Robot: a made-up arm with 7 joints.
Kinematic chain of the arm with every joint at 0, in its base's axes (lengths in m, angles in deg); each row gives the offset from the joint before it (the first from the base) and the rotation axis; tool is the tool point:
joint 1: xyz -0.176 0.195 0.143 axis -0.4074 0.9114 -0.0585
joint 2: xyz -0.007 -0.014 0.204 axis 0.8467 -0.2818 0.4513
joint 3: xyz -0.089 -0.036 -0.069 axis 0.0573 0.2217 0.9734
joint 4: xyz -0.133 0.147 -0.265 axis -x
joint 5: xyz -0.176 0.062 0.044 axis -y
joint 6: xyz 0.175 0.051 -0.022 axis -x
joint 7: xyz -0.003 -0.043 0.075 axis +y
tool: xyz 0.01 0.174 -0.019
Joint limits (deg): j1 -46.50..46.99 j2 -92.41..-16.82 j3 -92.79..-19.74 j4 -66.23..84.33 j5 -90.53..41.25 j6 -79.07..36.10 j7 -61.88..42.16
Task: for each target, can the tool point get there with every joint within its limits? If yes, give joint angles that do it. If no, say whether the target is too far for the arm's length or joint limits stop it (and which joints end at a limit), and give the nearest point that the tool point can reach.
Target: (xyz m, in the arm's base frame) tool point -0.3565 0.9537 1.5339
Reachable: no: too far | nearest point -0.3522 0.3784 0.4692 | short by 1.210 m
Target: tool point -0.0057 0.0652 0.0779
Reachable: yes | joints -22.03 -59.34 -64.62 3.19 -0.57 -21.14 -48.27
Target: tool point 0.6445 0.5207 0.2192
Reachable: no: joint limits stop it (at a limit: joint 1, joint 2, joint 5, joint 6) | nearest point 0.2849 0.3456 0.1361 | short by 0.409 m
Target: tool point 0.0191 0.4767 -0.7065
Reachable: no: joint limits stop it (at a limit: joint 1, joint 5, joint 6, joint 7) | nearest point -0.1067 0.3776 -0.4144 | short by 0.333 m
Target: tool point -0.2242 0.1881 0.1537
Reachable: yes | joints 24.28 -49.00 -44.77 -53.18 -20.33 -45.95 -36.49
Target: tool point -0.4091 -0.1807 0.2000
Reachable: yes | joints 25.21 -72.03 -67.80 51.96 -80.18 -63.48 32.14
